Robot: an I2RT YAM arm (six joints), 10 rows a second.
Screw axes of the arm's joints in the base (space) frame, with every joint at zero. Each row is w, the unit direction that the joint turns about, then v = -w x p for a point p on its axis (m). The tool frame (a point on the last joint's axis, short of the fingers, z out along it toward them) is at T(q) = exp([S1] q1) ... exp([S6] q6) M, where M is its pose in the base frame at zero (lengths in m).
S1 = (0, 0, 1, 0, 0, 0)
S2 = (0, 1, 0, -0.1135, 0, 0.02)
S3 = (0, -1, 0, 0.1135, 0, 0.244)
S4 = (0, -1, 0, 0.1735, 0, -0.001)
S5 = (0, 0, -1, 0, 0.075, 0)
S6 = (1, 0, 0, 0, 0.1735, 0)
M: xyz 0.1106 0 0.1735 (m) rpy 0 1.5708 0 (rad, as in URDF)
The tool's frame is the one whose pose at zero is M.
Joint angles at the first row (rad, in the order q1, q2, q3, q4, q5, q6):
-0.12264 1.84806 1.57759 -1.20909 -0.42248 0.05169
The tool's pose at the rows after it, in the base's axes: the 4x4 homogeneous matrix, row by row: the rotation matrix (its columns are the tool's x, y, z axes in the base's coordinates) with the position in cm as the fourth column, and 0 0 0 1 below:
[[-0.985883 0.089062 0.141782 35.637], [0.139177 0.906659 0.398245 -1.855], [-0.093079 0.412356 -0.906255 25.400], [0 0 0 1]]
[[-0.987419 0.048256 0.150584 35.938], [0.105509 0.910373 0.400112 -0.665], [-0.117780 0.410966 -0.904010 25.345], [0 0 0 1]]
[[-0.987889 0.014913 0.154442 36.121], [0.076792 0.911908 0.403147 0.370], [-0.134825 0.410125 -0.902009 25.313], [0 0 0 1]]
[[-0.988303 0.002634 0.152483 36.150], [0.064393 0.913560 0.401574 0.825], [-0.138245 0.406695 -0.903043 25.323], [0 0 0 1]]
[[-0.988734 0.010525 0.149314 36.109], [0.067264 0.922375 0.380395 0.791], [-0.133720 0.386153 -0.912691 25.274], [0 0 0 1]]
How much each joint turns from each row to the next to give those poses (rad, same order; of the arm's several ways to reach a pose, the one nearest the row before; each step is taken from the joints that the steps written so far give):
0.02975 0.00000 0.00001 0.02327 0.00038 0.00000
0.03394 0.00000 -0.00342 0.02821 0.00152 -0.00001
0.02901 0.00000 -0.00230 0.01947 0.00077 0.00002
0.01296 -0.00001 0.00037 0.00305 0.00381 0.00037
0.00115 0.00002 -0.00036 -0.00382 0.02327 0.00382

